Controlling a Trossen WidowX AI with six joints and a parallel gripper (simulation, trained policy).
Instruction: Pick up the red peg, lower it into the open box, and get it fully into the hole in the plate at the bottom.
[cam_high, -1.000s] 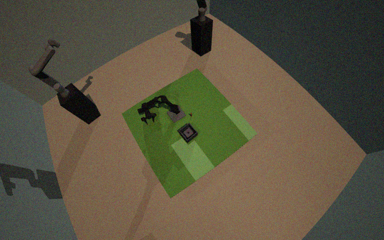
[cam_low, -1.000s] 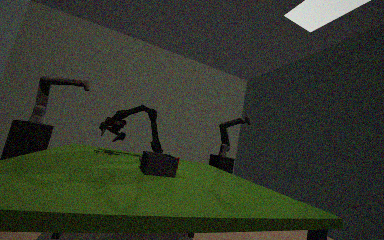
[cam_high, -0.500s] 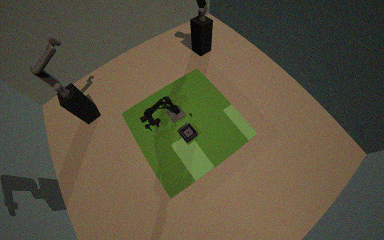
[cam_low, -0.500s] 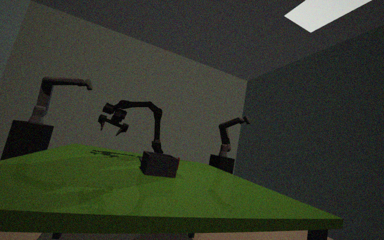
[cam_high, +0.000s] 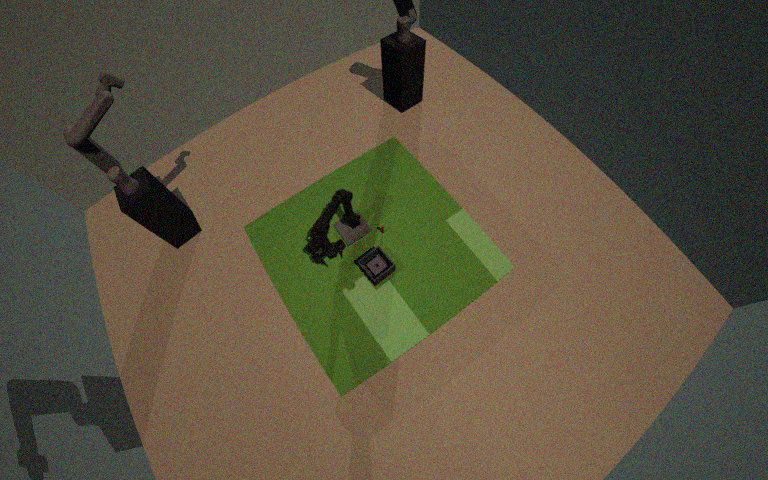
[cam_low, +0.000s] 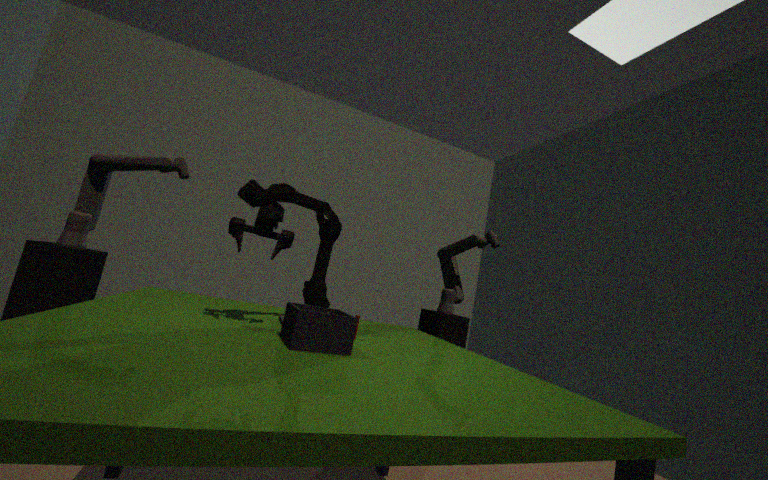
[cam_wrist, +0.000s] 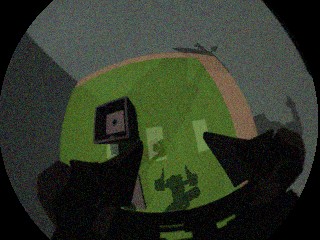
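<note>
Right now the small red peg is 5 cm behind my gripper tip, 37 cm to the left of it and 17 cm below it. The rest, counted from my gripper tip: dark box 11 cm ahead, 19 cm to the left, 18 cm below.
</note>
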